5 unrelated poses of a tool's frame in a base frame.
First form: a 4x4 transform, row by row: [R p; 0 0 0 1], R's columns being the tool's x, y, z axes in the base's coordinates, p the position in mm. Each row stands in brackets.
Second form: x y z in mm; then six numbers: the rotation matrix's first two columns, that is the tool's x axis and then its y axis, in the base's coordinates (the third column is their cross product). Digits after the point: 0 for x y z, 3 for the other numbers. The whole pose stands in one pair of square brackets.
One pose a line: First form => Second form
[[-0.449 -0.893 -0.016 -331], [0.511 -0.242 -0.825 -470], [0.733 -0.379 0.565 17], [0 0 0 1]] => [-331 -470 17 -0.449 0.511 0.733 -0.893 -0.242 -0.379]
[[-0.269 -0.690 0.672 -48], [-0.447 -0.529 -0.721 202], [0.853 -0.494 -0.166 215], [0 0 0 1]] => [-48 202 215 -0.269 -0.447 0.853 -0.690 -0.529 -0.494]
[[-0.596 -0.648 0.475 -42], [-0.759 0.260 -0.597 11], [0.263 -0.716 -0.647 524], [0 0 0 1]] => [-42 11 524 -0.596 -0.759 0.263 -0.648 0.260 -0.716]
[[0.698 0.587 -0.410 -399], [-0.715 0.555 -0.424 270], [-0.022 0.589 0.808 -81], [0 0 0 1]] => [-399 270 -81 0.698 -0.715 -0.022 0.587 0.555 0.589]
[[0.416 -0.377 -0.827 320], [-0.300 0.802 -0.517 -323], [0.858 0.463 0.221 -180], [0 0 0 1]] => [320 -323 -180 0.416 -0.300 0.858 -0.377 0.802 0.463]
